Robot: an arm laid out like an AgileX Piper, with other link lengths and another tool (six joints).
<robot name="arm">
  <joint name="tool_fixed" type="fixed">
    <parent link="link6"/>
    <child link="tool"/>
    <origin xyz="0.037 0.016 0.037" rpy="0.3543 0 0.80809"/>
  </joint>
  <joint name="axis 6" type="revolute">
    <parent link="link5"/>
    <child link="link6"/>
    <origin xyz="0 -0.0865 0" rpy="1.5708 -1.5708 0"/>
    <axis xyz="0 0 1"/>
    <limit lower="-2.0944" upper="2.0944"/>
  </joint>
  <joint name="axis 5" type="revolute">
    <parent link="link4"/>
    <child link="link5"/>
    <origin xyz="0 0 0" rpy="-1.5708 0 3.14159"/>
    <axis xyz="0 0 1"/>
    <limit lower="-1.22" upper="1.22"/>
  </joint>
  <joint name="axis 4" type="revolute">
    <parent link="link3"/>
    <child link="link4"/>
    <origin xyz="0.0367 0.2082 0" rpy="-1.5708 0 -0.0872"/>
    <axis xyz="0 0 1"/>
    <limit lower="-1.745" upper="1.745"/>
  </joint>
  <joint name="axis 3" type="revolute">
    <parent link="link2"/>
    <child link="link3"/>
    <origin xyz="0.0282 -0.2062 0"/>
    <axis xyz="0 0 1"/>
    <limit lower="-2.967" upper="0"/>
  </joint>
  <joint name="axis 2" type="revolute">
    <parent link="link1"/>
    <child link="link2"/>
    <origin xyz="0 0 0" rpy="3.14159 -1.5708 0"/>
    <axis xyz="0 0 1"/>
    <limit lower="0" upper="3.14"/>
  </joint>
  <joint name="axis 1" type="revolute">
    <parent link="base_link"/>
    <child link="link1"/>
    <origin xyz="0 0 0.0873" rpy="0 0 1.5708"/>
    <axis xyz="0 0 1"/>
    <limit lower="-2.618" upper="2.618"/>
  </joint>
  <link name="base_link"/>
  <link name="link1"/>
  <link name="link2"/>
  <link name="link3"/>
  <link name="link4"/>
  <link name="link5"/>
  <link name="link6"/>
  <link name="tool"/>
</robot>
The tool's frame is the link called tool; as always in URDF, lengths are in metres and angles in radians.
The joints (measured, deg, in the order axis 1, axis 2, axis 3, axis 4, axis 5, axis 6), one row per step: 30.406 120.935 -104.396 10.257 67.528 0.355; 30.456 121.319 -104.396 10.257 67.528 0.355; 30.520 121.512 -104.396 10.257 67.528 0.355; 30.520 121.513 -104.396 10.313 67.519 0.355; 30.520 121.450 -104.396 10.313 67.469 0.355; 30.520 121.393 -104.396 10.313 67.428 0.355; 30.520 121.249 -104.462 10.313 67.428 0.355; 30.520 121.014 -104.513 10.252 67.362 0.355; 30.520 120.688 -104.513 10.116 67.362 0.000; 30.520 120.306 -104.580 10.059 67.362 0.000; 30.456 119.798 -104.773 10.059 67.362 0.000; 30.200 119.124 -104.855 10.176 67.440 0.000; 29.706 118.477 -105.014 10.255 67.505 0.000; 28.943 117.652 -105.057 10.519 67.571 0.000; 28.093 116.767 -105.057 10.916 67.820 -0.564; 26.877 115.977 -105.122 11.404 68.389 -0.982; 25.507 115.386 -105.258 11.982 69.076 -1.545
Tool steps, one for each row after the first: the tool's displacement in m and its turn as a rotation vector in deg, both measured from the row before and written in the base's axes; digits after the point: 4 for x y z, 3 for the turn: -0.0001 0.0004 -0.0026 -0.194 0.331 0.050; -0.0002 0.0004 -0.0013 -0.098 0.166 0.064; 0.0000 0.0001 0.0001 0.051 0.021 -0.013; 0.0001 0.0000 0.0005 0.055 -0.098 -0.009; 0.0001 0.0000 0.0004 0.048 -0.085 -0.007; 0.0001 0.0000 0.0012 0.107 -0.181 0.000; 0.0002 0.0000 0.0018 0.125 -0.334 0.001; -0.0003 -0.0003 0.0020 0.019 -0.434 0.370; 0.0000 -0.0001 0.0028 0.180 -0.415 0.011; 0.0004 -0.0003 0.0042 0.356 -0.604 -0.064; 0.0006 -0.0014 0.0049 0.445 -0.527 -0.262; 0.0017 -0.0026 0.0050 0.440 -0.603 -0.495; 0.0023 -0.0040 0.0059 0.623 -0.571 -0.788; 0.0015 -0.0045 0.0060 0.573 -0.528 -0.318; 0.0024 -0.0065 0.0055 0.512 -0.153 -0.765; 0.0028 -0.0072 0.0044 0.461 0.048 -0.756
